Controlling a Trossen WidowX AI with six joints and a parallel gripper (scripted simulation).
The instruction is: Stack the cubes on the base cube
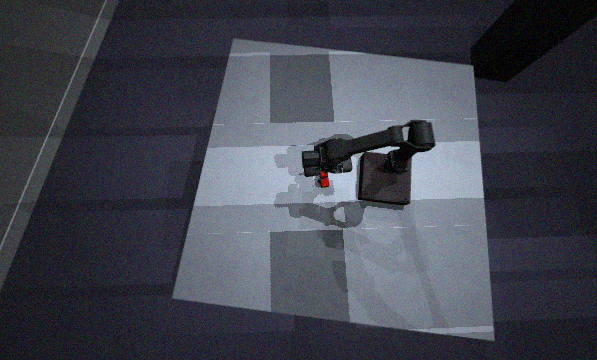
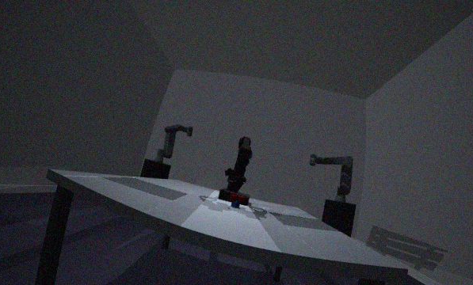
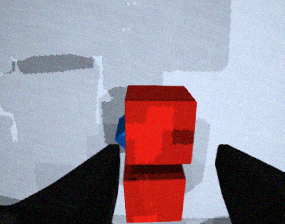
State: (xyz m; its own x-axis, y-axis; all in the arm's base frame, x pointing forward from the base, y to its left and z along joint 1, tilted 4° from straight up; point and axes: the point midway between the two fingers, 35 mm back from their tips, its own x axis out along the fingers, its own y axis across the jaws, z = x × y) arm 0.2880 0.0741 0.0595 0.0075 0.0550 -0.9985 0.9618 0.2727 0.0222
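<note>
Right now my gripper tip is 3 cm above the red cube. From my gripper tip the other things lie so: blue cube (2 cm to the left, 7 cm below).
</note>
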